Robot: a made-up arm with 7 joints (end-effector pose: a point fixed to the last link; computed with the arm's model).
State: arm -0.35 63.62 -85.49 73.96 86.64 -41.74 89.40
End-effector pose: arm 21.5 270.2 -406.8 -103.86 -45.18 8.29
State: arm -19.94 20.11 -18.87 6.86 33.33 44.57 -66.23
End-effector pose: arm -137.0 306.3 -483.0 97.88 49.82 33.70
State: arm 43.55 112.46 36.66 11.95 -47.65 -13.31 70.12
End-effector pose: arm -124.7 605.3 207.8 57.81 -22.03 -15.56
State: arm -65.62 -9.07 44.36 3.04 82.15 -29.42 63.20
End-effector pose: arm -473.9 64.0 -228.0 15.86 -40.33 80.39
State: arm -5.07 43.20 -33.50 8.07 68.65 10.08 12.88
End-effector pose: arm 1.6 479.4 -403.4 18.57 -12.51 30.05
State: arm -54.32 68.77 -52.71 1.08 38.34 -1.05 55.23
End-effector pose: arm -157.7 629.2 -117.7 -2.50 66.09 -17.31
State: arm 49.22 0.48 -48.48 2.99 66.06 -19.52 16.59
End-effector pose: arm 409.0 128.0 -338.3 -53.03 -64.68 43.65
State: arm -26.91 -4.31 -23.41 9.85 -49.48 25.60 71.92
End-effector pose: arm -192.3 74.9 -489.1 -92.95 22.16 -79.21
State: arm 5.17 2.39 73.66 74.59 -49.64 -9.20 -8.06
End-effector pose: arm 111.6 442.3 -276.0 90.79 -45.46 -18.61
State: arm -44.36 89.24 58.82 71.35 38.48 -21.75 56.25
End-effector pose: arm 288.8 454.1 72.2 67.29 -32.53 -107.37
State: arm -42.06 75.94 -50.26 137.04 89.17 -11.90 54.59
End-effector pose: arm -2.2 76.4 -209.3 -112.19 -3.97 18.54
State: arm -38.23 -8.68 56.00 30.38 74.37 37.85 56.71
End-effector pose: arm -239.9 194.3 -449.9 -50.18 11.96 128.89
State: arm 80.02 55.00 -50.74 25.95 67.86 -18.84 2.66
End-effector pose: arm 384.0 482.9 21.8 -164.41 -62.10 -164.23
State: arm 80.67 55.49 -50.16 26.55 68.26 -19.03 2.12
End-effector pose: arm 381.6 484.1 29.6 -162.44 -60.50 -165.48
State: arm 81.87 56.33 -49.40 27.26 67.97 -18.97 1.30
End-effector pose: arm 376.6 487.2 42.0 -161.09 -58.63 -165.60
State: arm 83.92 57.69 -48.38 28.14 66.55 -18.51 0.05
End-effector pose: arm 367.0 493.1 61.1 -160.50 -56.40 -164.13
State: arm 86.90 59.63 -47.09 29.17 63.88 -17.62 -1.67
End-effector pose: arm 351.2 501.9 86.7 -160.35 -53.82 -161.13
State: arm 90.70 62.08 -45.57 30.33 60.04 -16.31 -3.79
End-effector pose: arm 328.2 513.0 116.4 -160.17 -51.00 -156.95
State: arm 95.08 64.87 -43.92 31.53 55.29 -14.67 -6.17
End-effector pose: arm 298.2 525.2 146.8 -159.51 -48.18 -152.08
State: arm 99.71 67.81 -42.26 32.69 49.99 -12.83 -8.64
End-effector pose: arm 262.9 537.4 173.9 -158.14 -45.68 -146.92
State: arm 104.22 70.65 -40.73 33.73 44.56 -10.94 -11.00
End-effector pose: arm 225.9 548.3 195.3 -156.22 -43.81 -141.88
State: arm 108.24 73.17 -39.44 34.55 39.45 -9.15 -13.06
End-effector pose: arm 191.2 557.4 209.6 -154.07 -42.77 -137.30
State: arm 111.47 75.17 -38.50 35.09 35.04 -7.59 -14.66
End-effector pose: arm 162.7 564.3 217.7 -152.23 -42.54 -133.41
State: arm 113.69 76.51 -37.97 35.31 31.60 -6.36 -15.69
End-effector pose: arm 143.4 569.1 221.2 -151.23 -42.98 -130.31
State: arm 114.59 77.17 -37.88 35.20 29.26 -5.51 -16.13
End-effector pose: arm 135.1 572.1 220.9 -151.63 -44.02 -127.76
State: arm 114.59 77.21 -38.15 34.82 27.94 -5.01 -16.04
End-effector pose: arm 135.5 573.5 219.0 -153.11 -45.23 -125.87
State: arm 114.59 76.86 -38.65 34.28 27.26 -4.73 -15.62
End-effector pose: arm 139.2 573.9 217.5 -154.68 -46.18 -124.80
